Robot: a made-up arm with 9 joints. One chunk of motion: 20 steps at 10 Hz.
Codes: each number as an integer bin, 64 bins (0 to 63) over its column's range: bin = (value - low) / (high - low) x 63, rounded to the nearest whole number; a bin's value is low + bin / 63 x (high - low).
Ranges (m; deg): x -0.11..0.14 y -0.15..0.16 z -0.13..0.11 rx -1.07..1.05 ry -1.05..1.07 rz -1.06..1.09
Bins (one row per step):
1: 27 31 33 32 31 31
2: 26 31 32 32 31 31
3: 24 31 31 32 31 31
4: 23 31 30 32 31 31
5: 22 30 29 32 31 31
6: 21 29 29 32 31 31
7: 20 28 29 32 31 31
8: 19 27 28 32 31 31
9: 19 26 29 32 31 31
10: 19 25 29 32 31 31
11: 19 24 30 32 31 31
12: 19 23 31 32 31 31
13: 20 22 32 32 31 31
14: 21 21 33 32 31 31
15: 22 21 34 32 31 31
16: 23 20 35 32 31 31
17: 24 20 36 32 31 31
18: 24 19 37 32 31 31
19: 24 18 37 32 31 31
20: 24 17 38 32 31 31
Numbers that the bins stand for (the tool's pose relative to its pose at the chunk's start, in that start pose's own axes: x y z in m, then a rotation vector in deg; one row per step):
1: -0.0029 0.0025 -0.0043 0.01 -0.01 0.00
2: -0.0068 0.0025 -0.0081 0.01 -0.01 0.00
3: -0.0148 0.0025 -0.0119 0.01 -0.01 0.00
4: -0.0187 0.0025 -0.0157 0.01 -0.01 0.00
5: -0.0227 -0.0024 -0.0195 0.01 -0.01 0.00
6: -0.0267 -0.0073 -0.0195 0.01 -0.01 0.00
7: -0.0306 -0.0122 -0.0195 0.01 -0.01 0.00
8: -0.0346 -0.0171 -0.0233 0.01 -0.01 0.00
9: -0.0346 -0.0221 -0.0195 0.01 -0.01 0.00
10: -0.0346 -0.0270 -0.0195 0.01 -0.01 0.00
11: -0.0346 -0.0319 -0.0157 0.01 -0.01 0.00
12: -0.0346 -0.0368 -0.0119 0.01 -0.01 0.00
13: -0.0306 -0.0417 -0.0081 0.01 -0.01 0.00
14: -0.0267 -0.0467 -0.0043 0.01 -0.01 0.00
15: -0.0227 -0.0467 -0.0005 0.01 -0.01 0.00
16: -0.0187 -0.0516 0.0033 0.01 -0.01 0.00
17: -0.0148 -0.0516 0.0071 0.01 -0.01 0.00
18: -0.0148 -0.0565 0.0110 0.01 -0.01 0.00
19: -0.0148 -0.0614 0.0110 0.01 -0.01 0.00
20: -0.0148 -0.0663 0.0148 0.01 -0.01 0.00

